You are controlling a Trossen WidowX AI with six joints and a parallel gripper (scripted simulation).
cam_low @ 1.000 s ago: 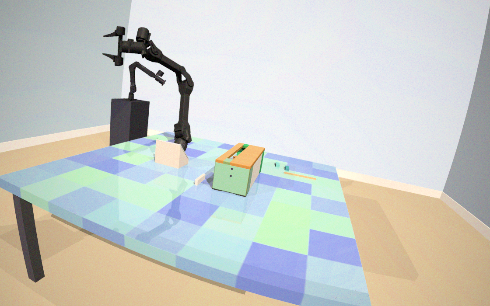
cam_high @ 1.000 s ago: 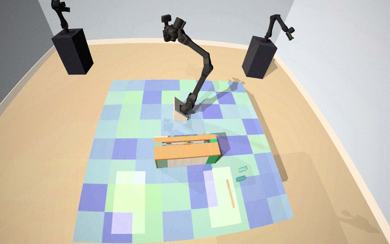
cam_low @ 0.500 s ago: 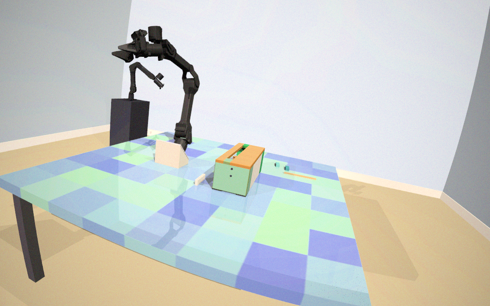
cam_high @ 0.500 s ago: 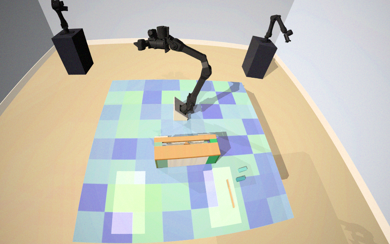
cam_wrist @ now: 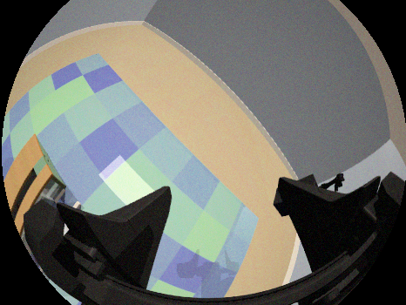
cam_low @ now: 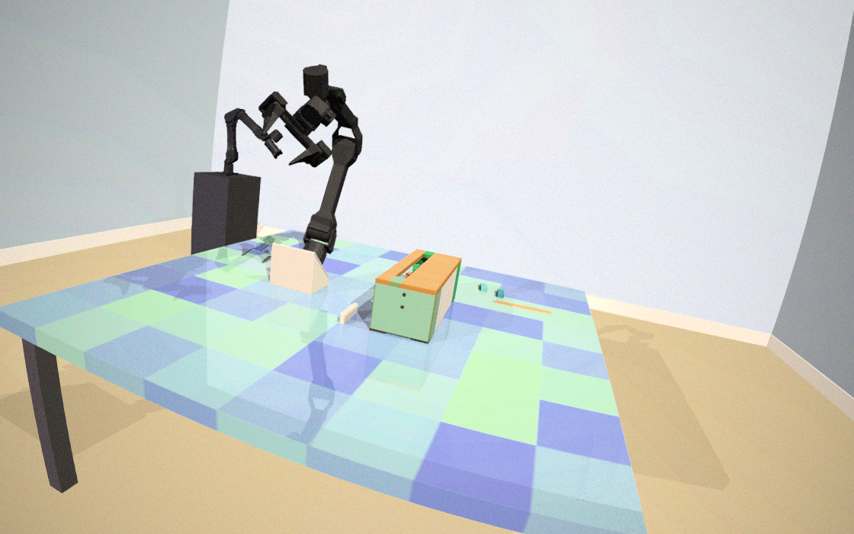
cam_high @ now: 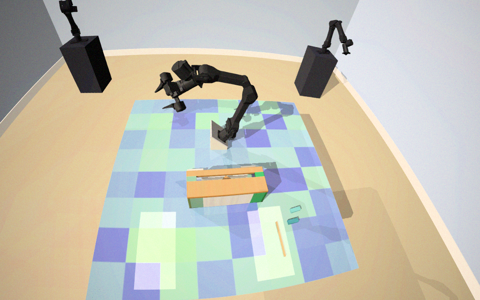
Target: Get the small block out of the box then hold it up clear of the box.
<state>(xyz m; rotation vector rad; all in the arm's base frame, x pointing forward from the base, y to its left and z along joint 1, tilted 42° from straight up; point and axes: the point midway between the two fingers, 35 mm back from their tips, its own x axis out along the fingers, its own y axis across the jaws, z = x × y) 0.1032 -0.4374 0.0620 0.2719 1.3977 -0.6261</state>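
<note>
The box is 33 cm to the left of my gripper tip, 33 cm below it and 22 cm ahead of it. Round my gripper tip: small block (34 cm to the left, 30 cm below, 23 cm ahead); then thin stick (61 cm to the left, 51 cm ahead, 39 cm below).
</note>
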